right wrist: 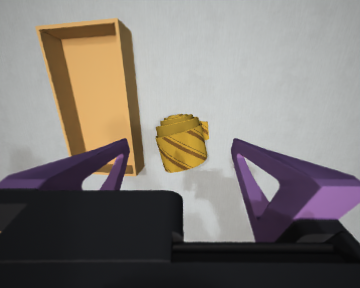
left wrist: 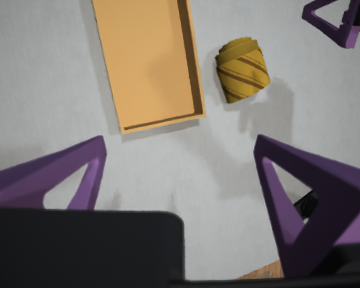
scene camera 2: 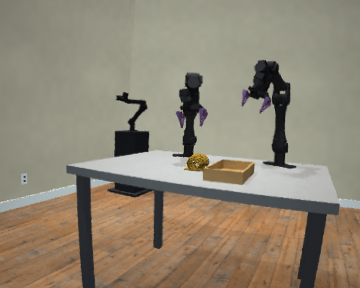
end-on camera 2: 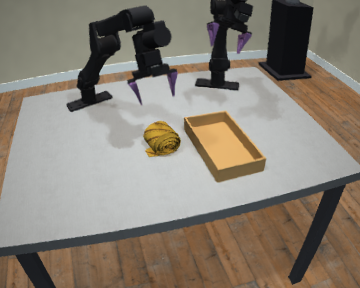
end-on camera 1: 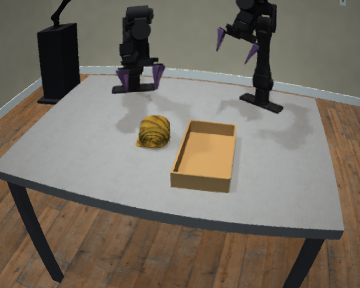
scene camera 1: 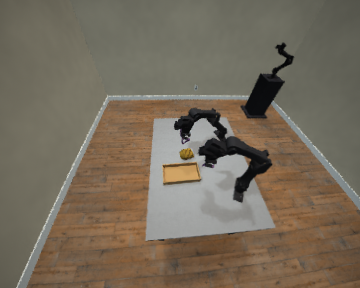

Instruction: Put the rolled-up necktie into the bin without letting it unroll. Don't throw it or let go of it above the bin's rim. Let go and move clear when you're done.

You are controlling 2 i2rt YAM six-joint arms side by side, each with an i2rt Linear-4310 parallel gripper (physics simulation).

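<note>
The rolled-up yellow necktie [scene camera 1: 186, 153] [scene camera 2: 198, 162] [end-on camera 1: 154, 132] [end-on camera 2: 162, 138] [left wrist: 243, 72] [right wrist: 181, 145] with brown stripes rests on the table, its roll intact and a short end sticking out. It lies beside the orange-tan bin [scene camera 1: 182, 182] [end-on camera 1: 200, 182] [end-on camera 2: 241, 170] [left wrist: 145, 60] [right wrist: 129, 90], apart from it; the bin is empty. My right gripper [scene camera 2: 191, 126] [end-on camera 1: 141, 90] [end-on camera 2: 157, 100] [right wrist: 180, 144] is open and empty, above the table; in its wrist view the necktie shows between the fingertips. My left gripper [scene camera 2: 253, 108] [end-on camera 1: 231, 56] [end-on camera 2: 225, 49] [left wrist: 180, 143] is open and empty, raised higher.
The light grey table [end-on camera 1: 100, 165] [end-on camera 2: 75, 190] stands on dark legs over a wooden floor. In the left wrist view, part of a right finger [left wrist: 332, 25] shows at the upper right, beyond the necktie. A black pedestal [scene camera 1: 263, 95] [scene camera 2: 132, 145] with a small black arm stands away from the table.
</note>
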